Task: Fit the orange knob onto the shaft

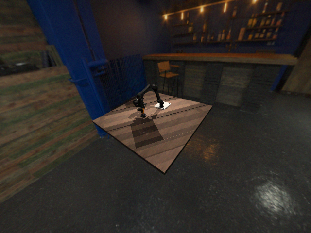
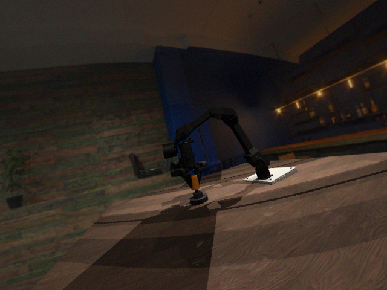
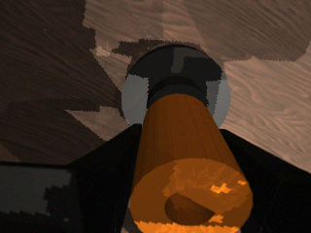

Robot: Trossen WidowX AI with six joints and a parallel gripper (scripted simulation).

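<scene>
Now: gripper tip 2 cm below the orange knob. Also, from my gripper tip: dark round pedestal: 4 cm below.
</scene>
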